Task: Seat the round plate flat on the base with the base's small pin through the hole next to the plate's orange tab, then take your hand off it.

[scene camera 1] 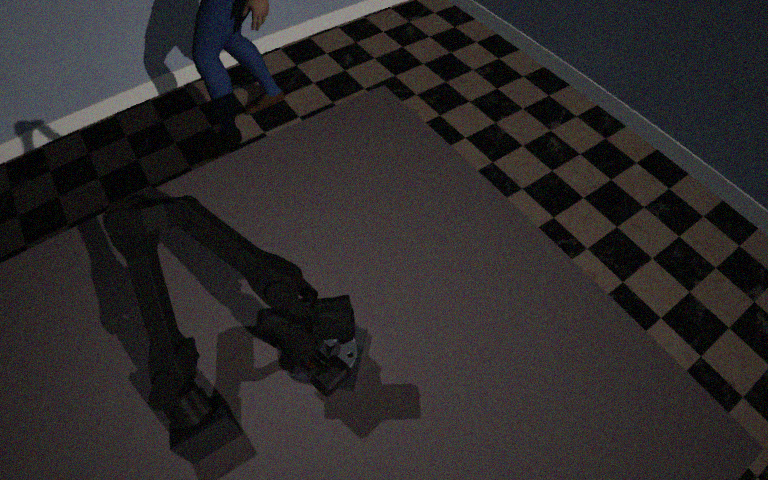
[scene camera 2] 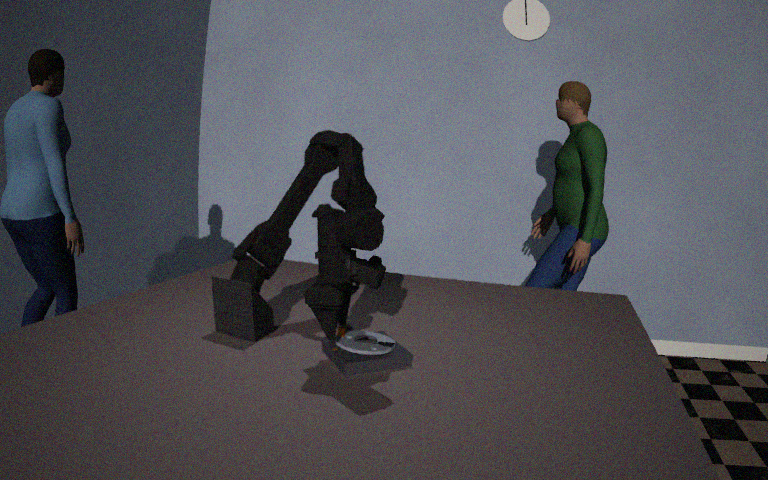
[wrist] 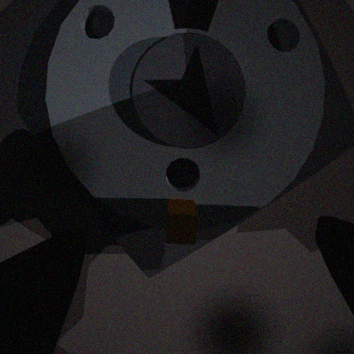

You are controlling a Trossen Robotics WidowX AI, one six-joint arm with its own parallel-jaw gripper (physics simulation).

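Observation:
The round grey plate lies over the dark square base; in scene camera 2 its rim stands above the base's top. The base's round hub shows through the plate's central opening. The plate's orange tab points to the near side in the wrist view. The hole next to it looks dark, and I cannot make out the pin there. My gripper is open and empty, low at the plate's tab side, with its fingers apart on either side of the tab.
The arm's mount stands on the brown table. Dark arm shadows fall around the base. Two people, in a light blue top and a green top, stand beyond the table.

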